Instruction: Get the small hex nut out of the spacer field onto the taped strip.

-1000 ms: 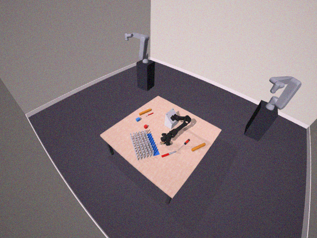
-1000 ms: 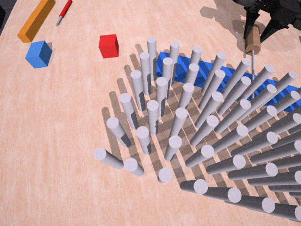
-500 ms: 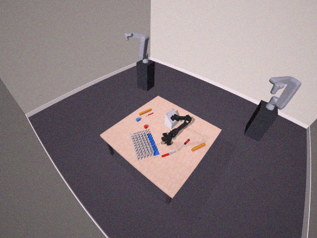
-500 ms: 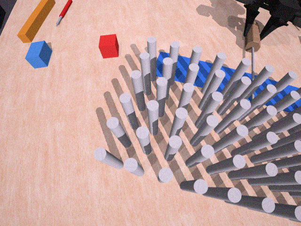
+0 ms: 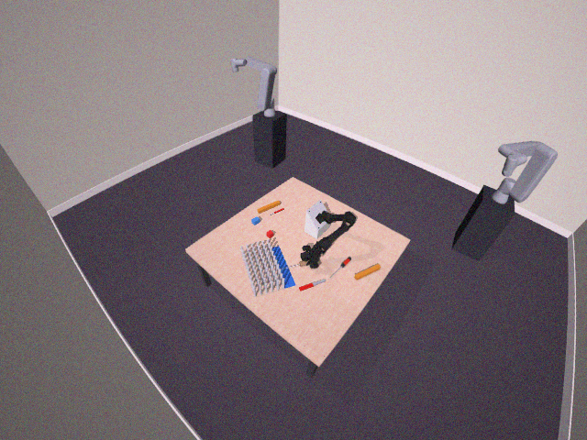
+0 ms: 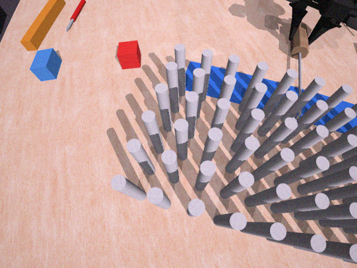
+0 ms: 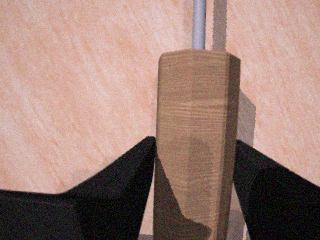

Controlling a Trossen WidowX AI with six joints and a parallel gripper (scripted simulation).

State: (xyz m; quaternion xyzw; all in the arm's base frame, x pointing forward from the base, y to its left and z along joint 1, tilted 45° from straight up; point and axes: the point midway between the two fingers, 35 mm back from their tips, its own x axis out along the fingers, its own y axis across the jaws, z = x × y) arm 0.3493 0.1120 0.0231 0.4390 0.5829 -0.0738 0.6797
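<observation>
The long tool is 8 cm ahead of my gripper tip and 6 cm to the right of it. From my gripper tip the other things lie so: hex nut (17 cm ahead, 13 cm to the right, 1 cm below); then blue taped strip (11 cm ahead, 13 cm to the right, 1 cm below); then red cube (8 cm behind, 38 cm to the right, 1 cm above).
</observation>
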